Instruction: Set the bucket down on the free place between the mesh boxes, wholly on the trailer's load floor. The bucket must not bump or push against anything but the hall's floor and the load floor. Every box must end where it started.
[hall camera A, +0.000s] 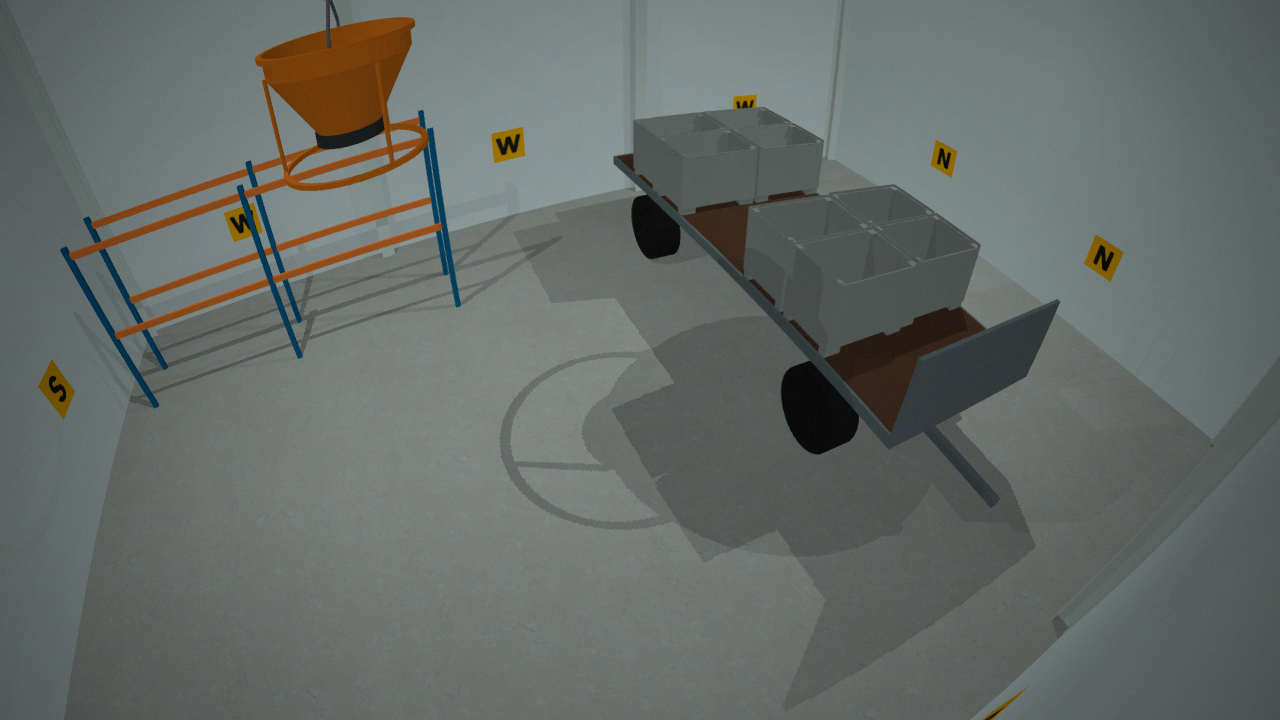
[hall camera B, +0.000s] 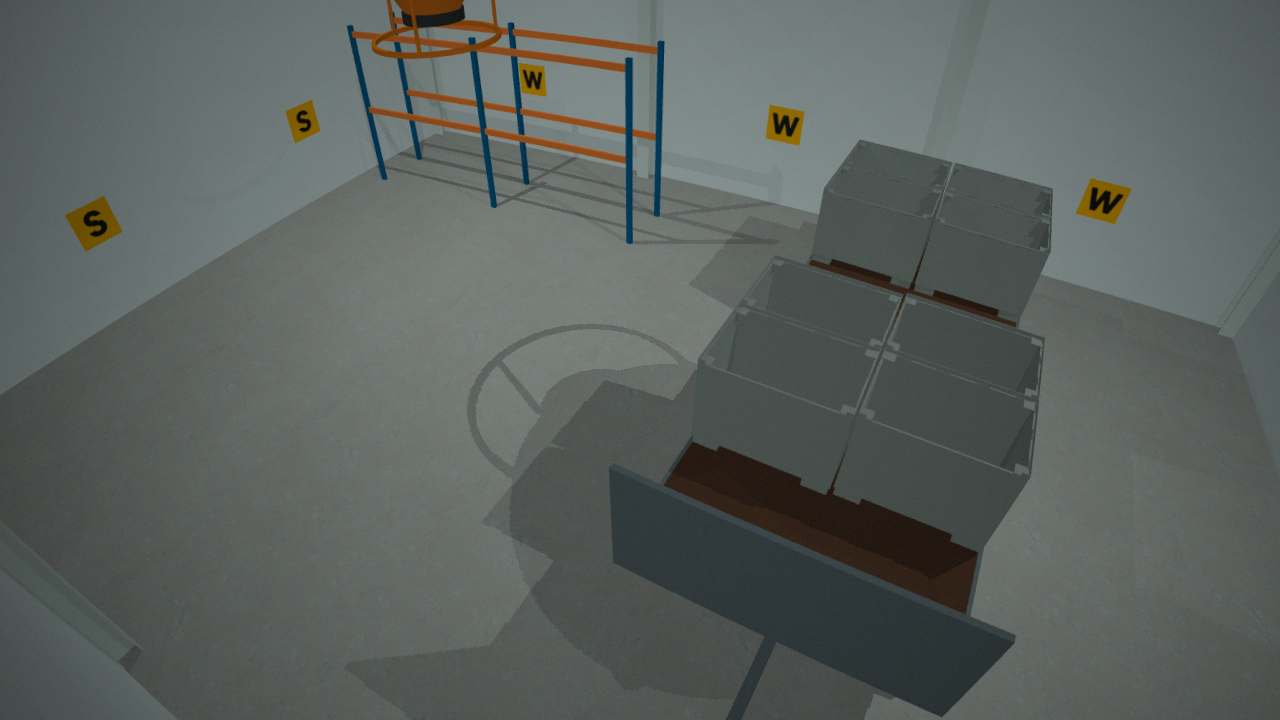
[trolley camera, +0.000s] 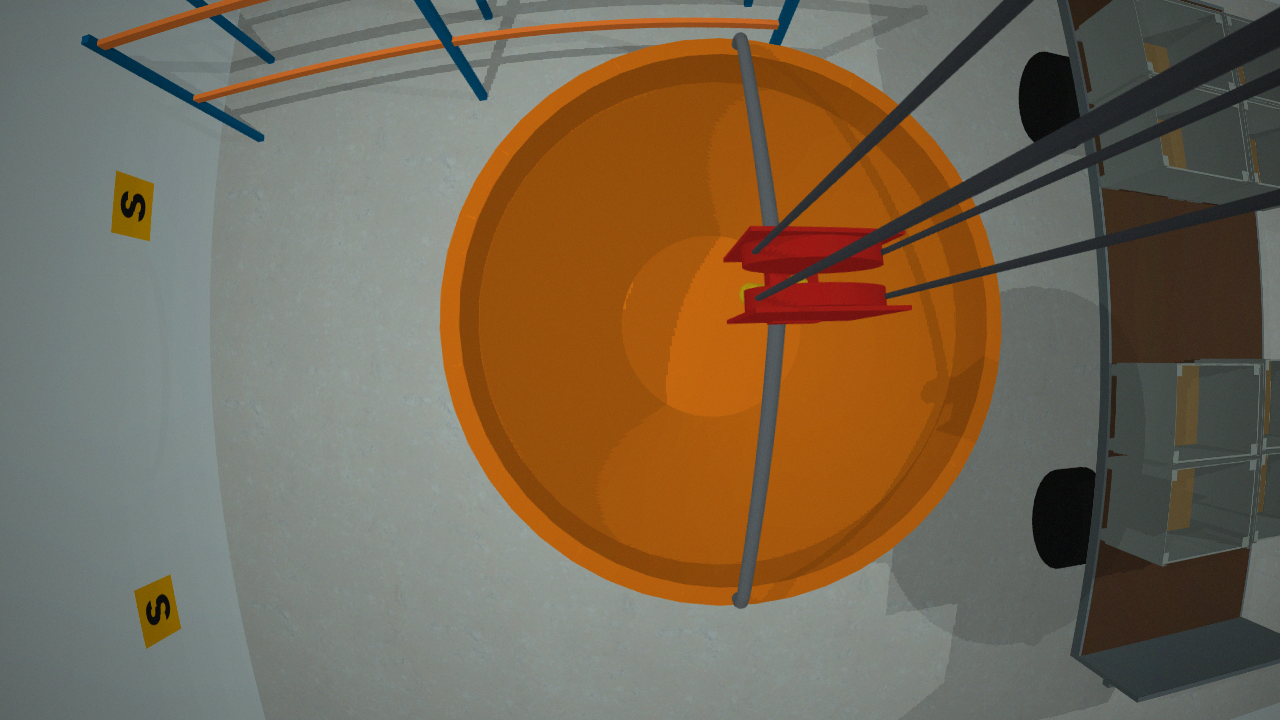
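Note:
The orange bucket hangs high in the air, its foot ring overlapping the rack's upper beams in both hall views. In the trolley view it is left of the trailer, apart from it. My hook, under the red block, is shut on the bucket's grey bail; the ropes slant to the upper right. Grey mesh boxes stand on the trailer in a near group and a far group. Brown load floor shows between the groups.
A blue and orange rack stands along the W wall. The trailer has a grey headboard and a drawbar. Shadows lie on the hall floor beside the trailer.

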